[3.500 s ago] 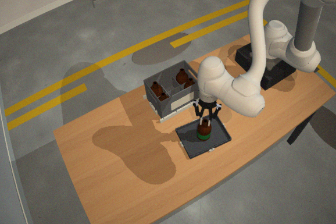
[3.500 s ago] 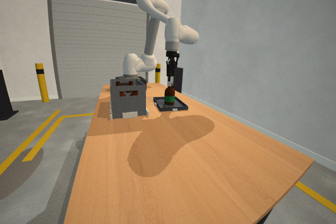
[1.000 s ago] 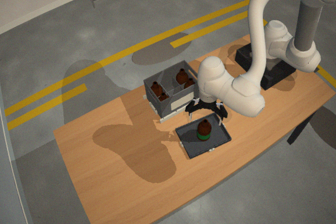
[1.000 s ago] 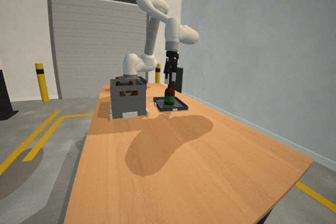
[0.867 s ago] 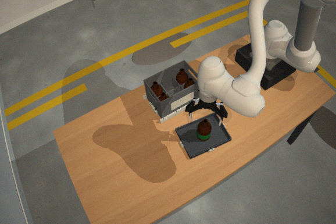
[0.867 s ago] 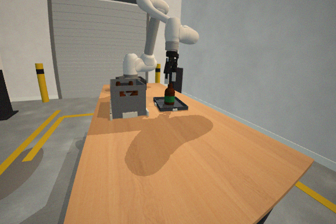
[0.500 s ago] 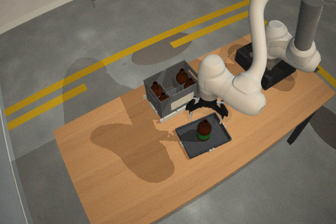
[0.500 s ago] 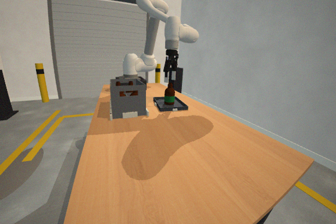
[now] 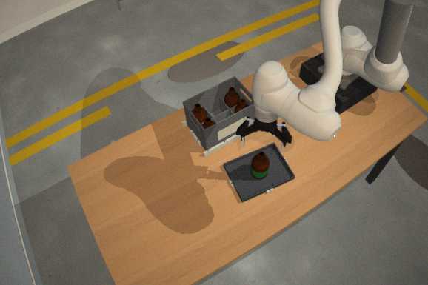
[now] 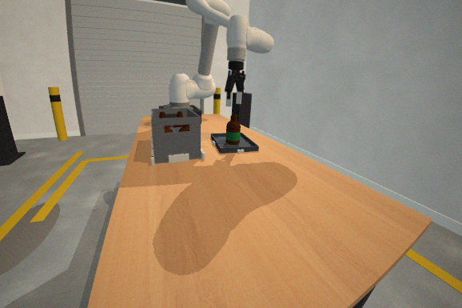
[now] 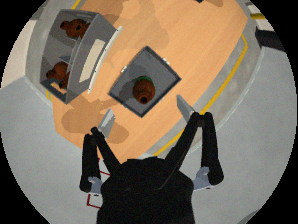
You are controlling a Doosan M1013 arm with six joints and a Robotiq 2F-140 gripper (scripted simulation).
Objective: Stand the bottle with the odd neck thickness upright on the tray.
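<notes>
Now: the glass bottle 130 mm below my hand. The rest, counted from my hand: dark tray: 200 mm below; grey crate: 300 mm to the right, 130 mm below, 30 mm behind.
</notes>
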